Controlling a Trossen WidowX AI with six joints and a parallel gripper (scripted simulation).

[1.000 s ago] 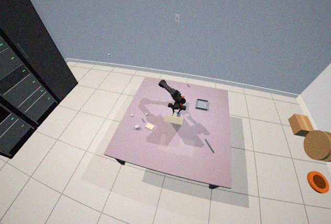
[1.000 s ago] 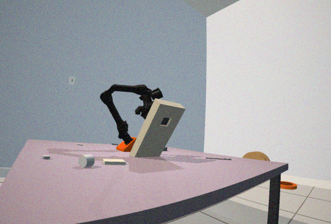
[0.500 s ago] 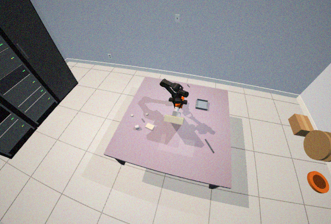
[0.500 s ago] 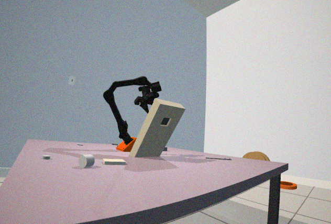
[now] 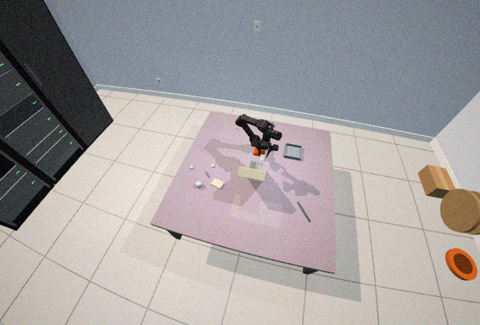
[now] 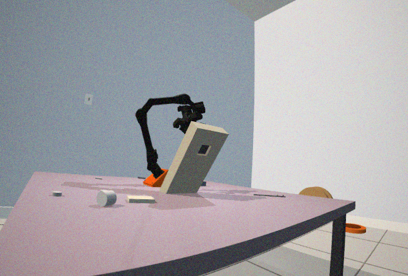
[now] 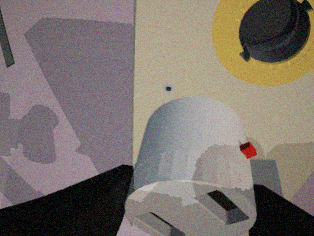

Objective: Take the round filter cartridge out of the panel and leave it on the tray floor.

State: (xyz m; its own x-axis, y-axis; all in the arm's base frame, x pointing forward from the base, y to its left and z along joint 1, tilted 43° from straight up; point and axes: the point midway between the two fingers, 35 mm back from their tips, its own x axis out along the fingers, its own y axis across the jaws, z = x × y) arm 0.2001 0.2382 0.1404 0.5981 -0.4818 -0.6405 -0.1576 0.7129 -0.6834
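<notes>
My gripper tip is 360 mm past the grey tray, 190 mm to the right of it and 270 mm above it. From my gripper tip the other things lie so: grey round filter cartridge: right at my gripper tip; flat beige block: 200 mm ahead, 290 mm to the right, 270 mm below; beige service panel: 70 mm ahead, 30 mm to the right, 110 mm below.
</notes>
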